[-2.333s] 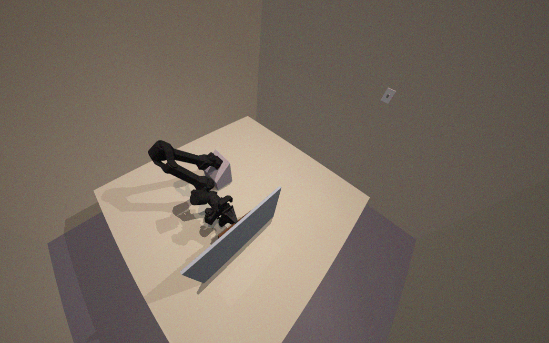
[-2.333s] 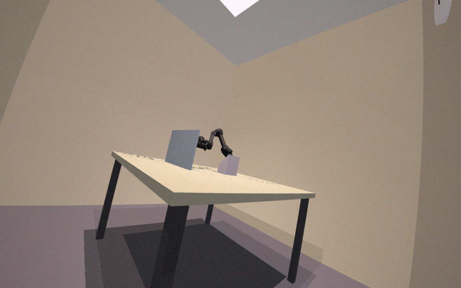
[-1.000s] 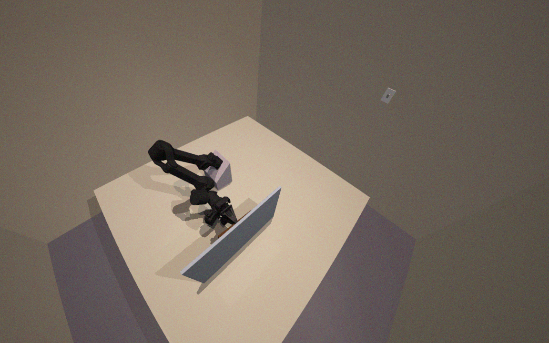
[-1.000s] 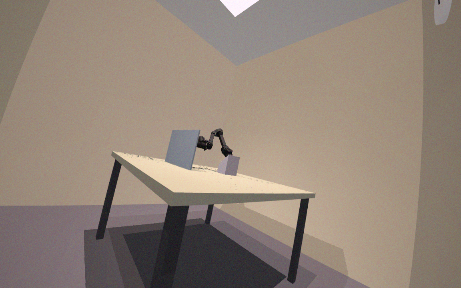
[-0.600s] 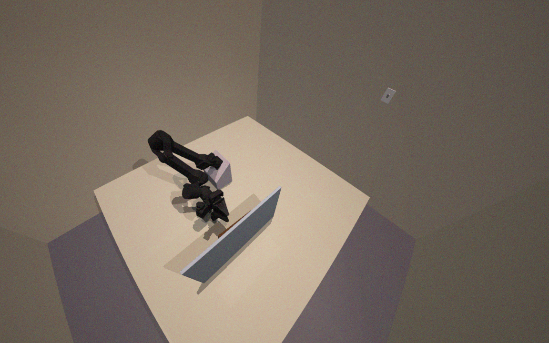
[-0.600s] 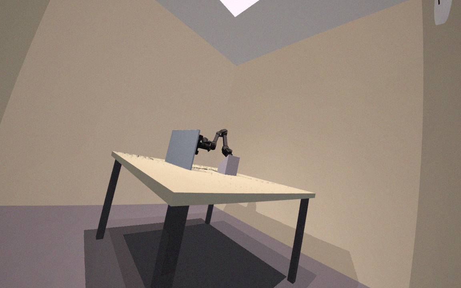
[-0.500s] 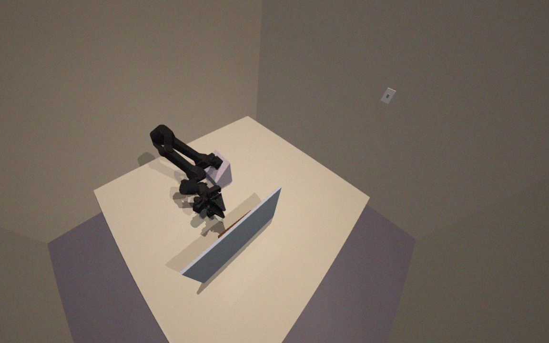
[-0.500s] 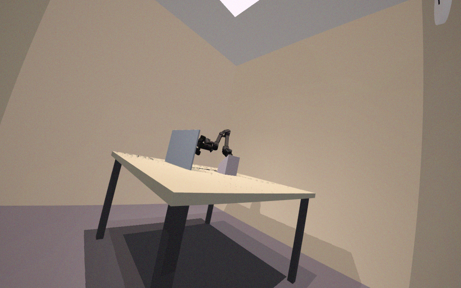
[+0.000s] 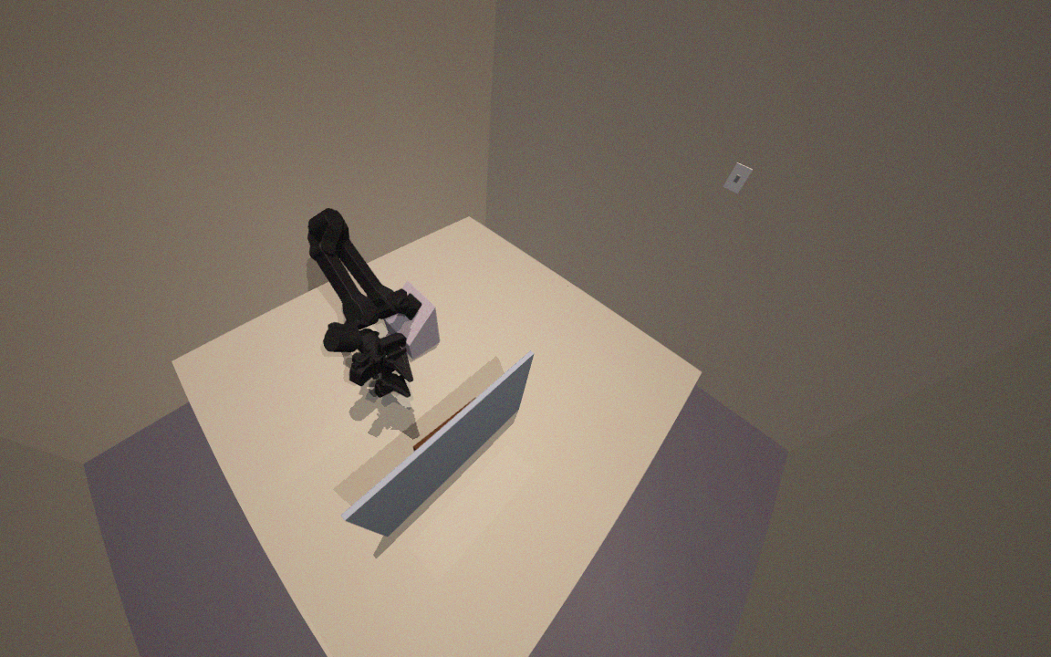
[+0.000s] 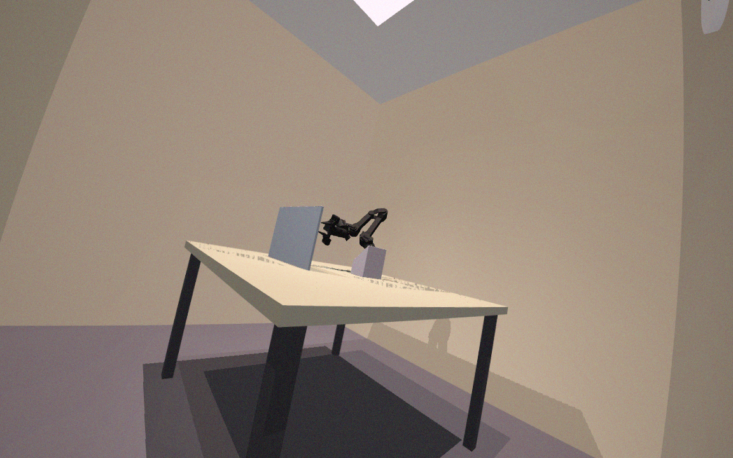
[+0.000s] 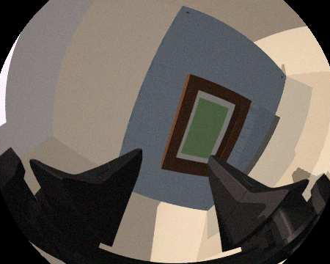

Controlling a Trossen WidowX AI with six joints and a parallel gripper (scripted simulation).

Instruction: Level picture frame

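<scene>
Right now my gripper tip is 14 cm short of the picture frame, 1 cm to the right of it and 7 cm above it. Round my gripper tip: wall panel (15 cm ahead, 8 cm below).
</scene>
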